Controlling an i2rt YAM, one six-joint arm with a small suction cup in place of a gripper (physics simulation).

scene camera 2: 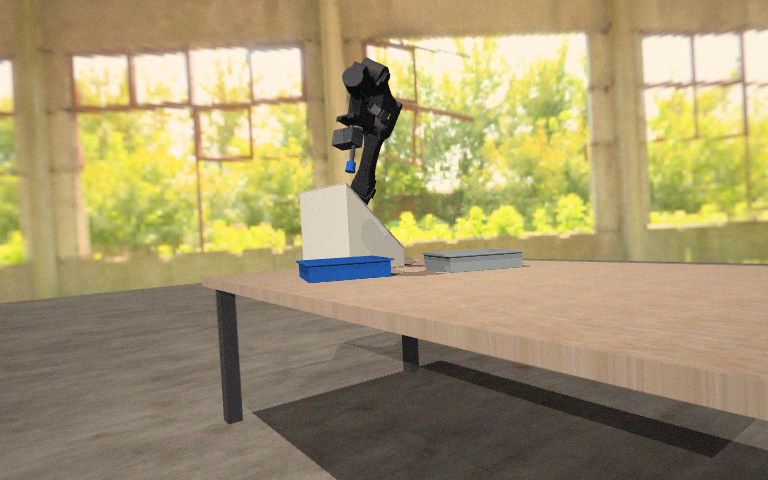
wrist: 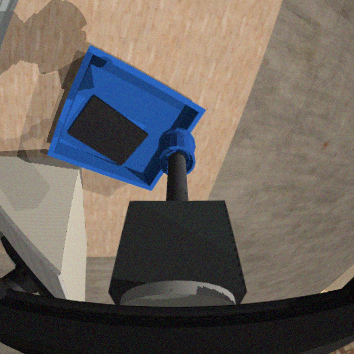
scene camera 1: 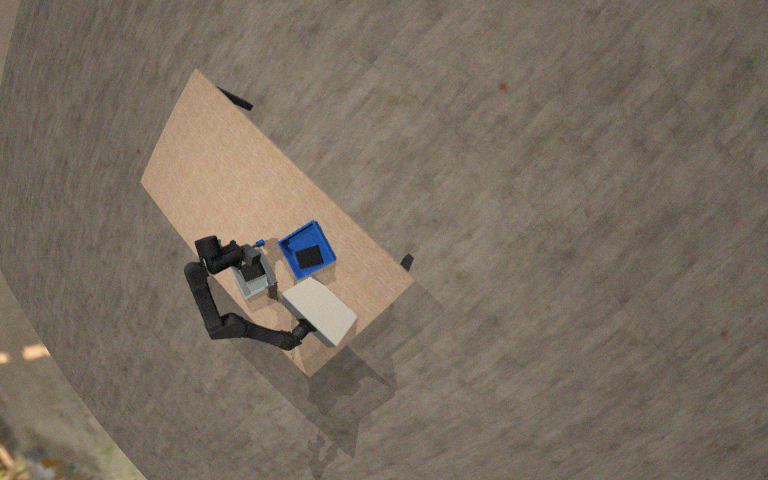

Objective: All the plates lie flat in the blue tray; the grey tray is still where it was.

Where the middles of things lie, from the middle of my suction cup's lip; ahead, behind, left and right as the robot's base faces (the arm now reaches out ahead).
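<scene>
My suction cup is 28 cm above the blue tray (scene camera 2: 347,268), and it is also 10 cm past it and 1 cm to the right of it. There is a grey tray (scene camera 2: 474,259) as well, which I find 28 cm below my suction cup, 38 cm to the left of it and 3 cm ahead of it.
</scene>
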